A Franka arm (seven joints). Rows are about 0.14 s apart.
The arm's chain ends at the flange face. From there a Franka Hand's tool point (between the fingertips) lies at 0.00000 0.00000 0.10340 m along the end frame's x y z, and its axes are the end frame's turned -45 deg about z.
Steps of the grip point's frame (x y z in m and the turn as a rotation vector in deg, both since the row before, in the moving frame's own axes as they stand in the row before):
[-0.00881, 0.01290, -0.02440, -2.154, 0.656, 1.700]
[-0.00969, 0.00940, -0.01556, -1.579, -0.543, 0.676]
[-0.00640, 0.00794, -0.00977, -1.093, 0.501, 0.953]
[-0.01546, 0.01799, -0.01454, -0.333, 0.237, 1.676]
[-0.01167, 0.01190, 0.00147, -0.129, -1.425, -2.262]
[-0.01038, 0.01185, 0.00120, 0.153, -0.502, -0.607]
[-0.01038, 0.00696, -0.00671, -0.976, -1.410, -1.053]
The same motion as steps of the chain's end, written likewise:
[-0.00066, 0.01339, -0.02432, -1.059, 1.987, 1.700]
[-0.00151, 0.01078, -0.01552, -1.500, 0.733, 0.676]
[-0.00094, 0.00937, -0.00975, -0.419, 1.127, 0.953]
[0.00106, 0.02352, -0.01454, -0.068, 0.403, 1.676]
[0.00178, 0.01465, 0.00150, -1.099, -0.916, -2.262]
[0.00187, 0.01527, 0.00120, -0.247, -0.463, -0.607]
[-0.00189, 0.00921, -0.00666, -1.687, -0.307, -1.053]

